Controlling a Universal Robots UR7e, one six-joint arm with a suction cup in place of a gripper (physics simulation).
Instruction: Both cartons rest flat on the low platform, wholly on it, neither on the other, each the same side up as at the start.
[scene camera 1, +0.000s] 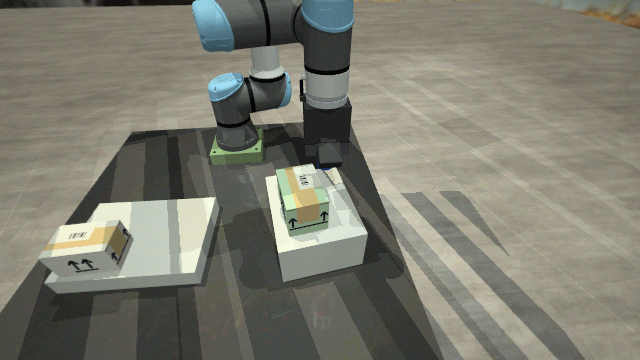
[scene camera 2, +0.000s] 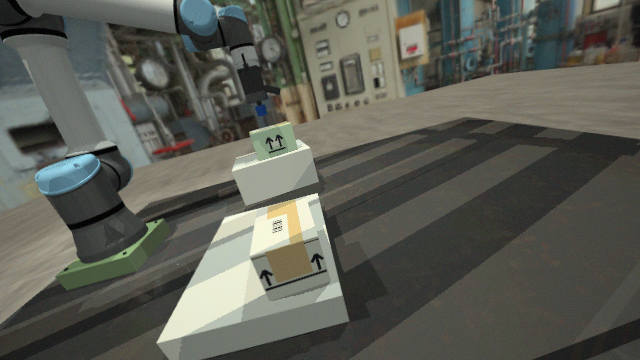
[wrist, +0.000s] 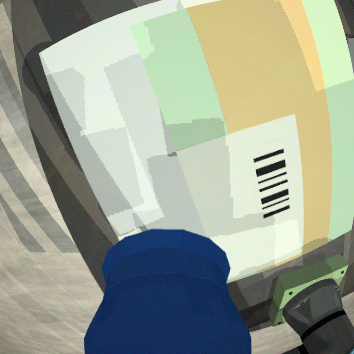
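Seen in the pictures: end effector, tool point: (scene camera 2: 263, 115) (wrist: 165, 278); arm's base, origin of the base link: (scene camera 1: 238, 139) (scene camera 2: 116, 243) (wrist: 309, 299).
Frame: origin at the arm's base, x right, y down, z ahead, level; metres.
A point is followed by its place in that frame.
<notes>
A white carton (scene camera 1: 86, 250) {x 0.238, y -0.079, z 0.518 m} (scene camera 2: 290, 262) {x 0.330, y -0.053, z 0.486 m} with tan tape rests flat near one end of the low white platform (scene camera 1: 146, 240) {x 0.173, y -0.004, z 0.443 m} (scene camera 2: 200, 300) {x 0.295, y -0.003, z 0.336 m}, label up, with bare platform around its base. A green carton (scene camera 1: 305, 202) {x -0.222, y -0.163, z 0.507 m} (scene camera 2: 274, 142) {x -0.171, y -0.119, z 0.457 m} (wrist: 265, 65) {x -0.225, y -0.163, z 0.487 m} with tan tape stands on a taller white block (scene camera 1: 322, 257) {x -0.254, y -0.023, z 0.548 m} (scene camera 2: 276, 181) {x -0.139, y -0.003, z 0.430 m} (wrist: 102, 107) {x -0.311, y -0.075, z 0.474 m}, its label and barcode on top and its side arrows pointing up. My suction cup (scene camera 1: 325, 167) {x -0.270, y -0.202, z 0.437 m} (scene camera 2: 260, 110) (wrist: 166, 242) is off and holds nothing. It hangs above the label end of the green carton, apart from it. The cup hides part of that end in the wrist view.
The arm's green base plate (scene camera 1: 236, 158) {x 0.001, y 0.022, z 0.086 m} (scene camera 2: 112, 270) {x 0.089, y 0.026, z 0.037 m} (wrist: 282, 287) {x -0.087, y 0.011, z 0.081 m} is behind the two supports in scene camera 1. A strip of dark table (scene camera 1: 235, 220) {x -0.024, y 0.045, z 0.357 m} separates the low platform from the taller block, whose top stands higher.
</notes>
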